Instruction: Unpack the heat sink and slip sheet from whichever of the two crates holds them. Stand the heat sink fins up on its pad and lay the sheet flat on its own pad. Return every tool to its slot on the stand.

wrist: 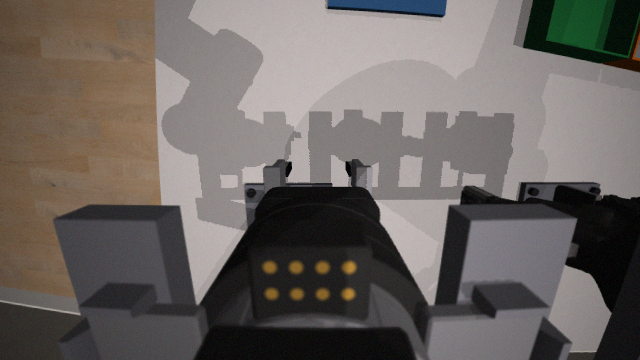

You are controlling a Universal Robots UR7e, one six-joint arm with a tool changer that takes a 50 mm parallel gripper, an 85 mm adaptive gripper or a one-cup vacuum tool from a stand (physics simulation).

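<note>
My wrist is at the tool stand, down at the slot of the parallel gripper. The parallel gripper lies between two grey uprights, its black body and gold contacts right in front of the camera. Its two fingers stand apart with no object between them, so it is open. Whether it is locked to the wrist cannot be told. A blue pad shows in part at the top edge. A green crate shows in part at the top right, beside a sliver of an orange crate. The heat sink and slip sheet do not show.
The black adaptive gripper sits in the stand close on the right. Grey base plates with dark bolts lie beyond the uprights. Shadows of the arm and stand fall across the pale table top. Wooden floor-like planking runs along the left.
</note>
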